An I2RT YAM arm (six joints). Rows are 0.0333 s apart.
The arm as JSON. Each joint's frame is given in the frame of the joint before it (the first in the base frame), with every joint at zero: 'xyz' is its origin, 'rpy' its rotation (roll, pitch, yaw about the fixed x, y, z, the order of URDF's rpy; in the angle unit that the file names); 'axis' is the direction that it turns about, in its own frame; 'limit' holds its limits. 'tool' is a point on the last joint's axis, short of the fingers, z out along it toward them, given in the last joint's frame.
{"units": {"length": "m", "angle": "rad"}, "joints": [
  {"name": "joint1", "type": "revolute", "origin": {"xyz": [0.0, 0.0, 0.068], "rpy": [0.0, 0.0, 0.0]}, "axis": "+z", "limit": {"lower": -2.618, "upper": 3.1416}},
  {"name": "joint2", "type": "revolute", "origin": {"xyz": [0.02, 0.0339, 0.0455], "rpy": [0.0, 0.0, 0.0]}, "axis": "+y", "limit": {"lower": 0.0, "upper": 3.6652}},
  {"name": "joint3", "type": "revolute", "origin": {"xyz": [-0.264, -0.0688, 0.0], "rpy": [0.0, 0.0, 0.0]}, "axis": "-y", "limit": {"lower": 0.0, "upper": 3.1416}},
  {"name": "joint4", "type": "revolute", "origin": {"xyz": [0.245, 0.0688, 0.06], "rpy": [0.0, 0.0, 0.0]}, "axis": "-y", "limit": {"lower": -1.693, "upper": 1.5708}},
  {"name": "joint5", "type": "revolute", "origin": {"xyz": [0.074, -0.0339, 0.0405], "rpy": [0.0, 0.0, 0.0]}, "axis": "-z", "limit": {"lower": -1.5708, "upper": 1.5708}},
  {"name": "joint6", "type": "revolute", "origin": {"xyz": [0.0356, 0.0, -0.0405], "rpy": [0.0, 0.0, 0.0]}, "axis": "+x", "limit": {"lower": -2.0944, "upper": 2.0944}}
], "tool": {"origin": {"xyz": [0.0, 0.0, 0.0], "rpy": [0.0, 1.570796, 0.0]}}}
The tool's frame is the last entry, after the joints.
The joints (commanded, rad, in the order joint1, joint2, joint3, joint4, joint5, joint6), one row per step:
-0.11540, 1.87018, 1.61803, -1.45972, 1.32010, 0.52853
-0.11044, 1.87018, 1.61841, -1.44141, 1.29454, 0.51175
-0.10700, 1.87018, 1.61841, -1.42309, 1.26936, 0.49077
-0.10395, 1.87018, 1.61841, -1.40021, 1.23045, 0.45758
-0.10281, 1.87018, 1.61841, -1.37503, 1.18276, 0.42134
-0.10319, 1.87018, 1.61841, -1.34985, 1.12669, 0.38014
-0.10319, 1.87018, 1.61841, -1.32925, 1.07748, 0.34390
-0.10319, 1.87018, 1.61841, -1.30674, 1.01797, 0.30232
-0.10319, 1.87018, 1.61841, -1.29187, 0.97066, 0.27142
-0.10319, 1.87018, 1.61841, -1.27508, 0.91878, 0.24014
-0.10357, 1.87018, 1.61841, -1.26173, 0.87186, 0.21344
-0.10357, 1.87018, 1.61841, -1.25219, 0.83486, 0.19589
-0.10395, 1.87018, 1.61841, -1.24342, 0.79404, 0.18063
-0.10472, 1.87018, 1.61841, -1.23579, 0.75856, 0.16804
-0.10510, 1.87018, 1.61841, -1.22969, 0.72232, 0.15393
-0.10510, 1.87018, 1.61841, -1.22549, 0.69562, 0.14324
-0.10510, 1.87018, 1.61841, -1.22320, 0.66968, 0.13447
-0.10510, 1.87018, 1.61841, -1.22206, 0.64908, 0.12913
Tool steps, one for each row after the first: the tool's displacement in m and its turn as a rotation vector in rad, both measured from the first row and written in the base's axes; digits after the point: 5 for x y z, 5 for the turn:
0.00181, 0.00173, -0.00098, 0.02547, -0.00539, 0.00593
0.00350, 0.00298, -0.00201, 0.05122, -0.00639, 0.01241
0.00557, 0.00425, -0.00350, 0.09167, -0.00200, 0.02204
0.00777, 0.00502, -0.00523, 0.14081, 0.00160, 0.03258
0.00996, 0.00547, -0.00715, 0.19862, 0.00824, 0.04598
0.01185, 0.00607, -0.00875, 0.24919, 0.01517, 0.06089
0.01402, 0.00691, -0.01058, 0.30981, 0.02324, 0.08124
0.01552, 0.00768, -0.01197, 0.35772, 0.03017, 0.09859
0.01727, 0.00859, -0.01340, 0.40939, 0.03449, 0.11890
0.01870, 0.00935, -0.01464, 0.45578, 0.03826, 0.13775
0.01977, 0.01011, -0.01557, 0.49192, 0.03888, 0.15223
0.02078, 0.01087, -0.01657, 0.53152, 0.03731, 0.16641
0.02165, 0.01141, -0.01739, 0.56569, 0.03505, 0.17870
0.02240, 0.01215, -0.01820, 0.60082, 0.03539, 0.19247
0.02296, 0.01282, -0.01878, 0.62665, 0.03613, 0.20338
0.02332, 0.01350, -0.01934, 0.65193, 0.03705, 0.21285
0.02354, 0.01406, -0.01977, 0.67202, 0.03697, 0.21942

